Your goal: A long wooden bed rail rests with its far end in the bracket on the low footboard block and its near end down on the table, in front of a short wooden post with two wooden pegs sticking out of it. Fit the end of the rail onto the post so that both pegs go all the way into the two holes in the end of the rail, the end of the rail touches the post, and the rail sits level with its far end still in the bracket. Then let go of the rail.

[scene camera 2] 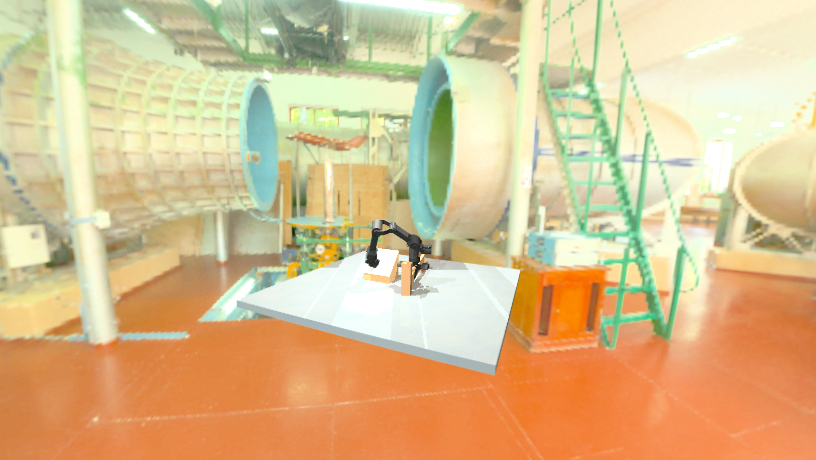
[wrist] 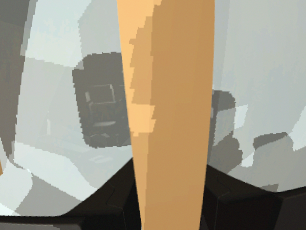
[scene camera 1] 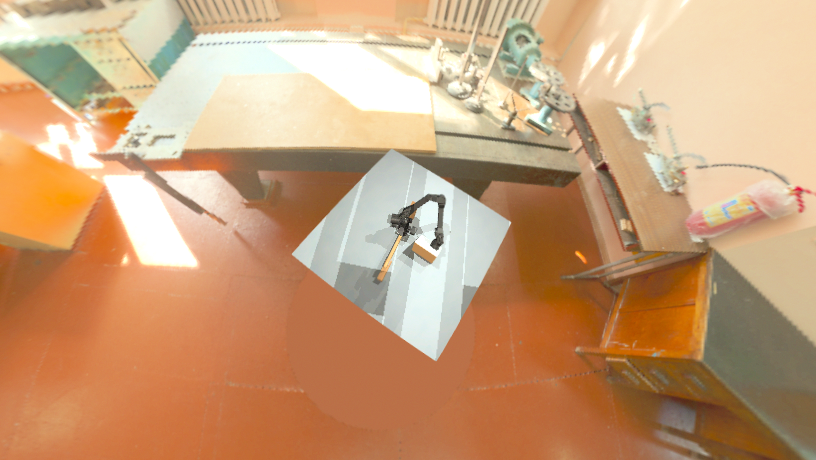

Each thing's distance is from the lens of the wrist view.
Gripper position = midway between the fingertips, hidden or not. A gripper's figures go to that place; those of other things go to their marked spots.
my gripper (wrist: 158, 160): 10 cm
long wooden rail (wrist: 167, 60): 4 cm
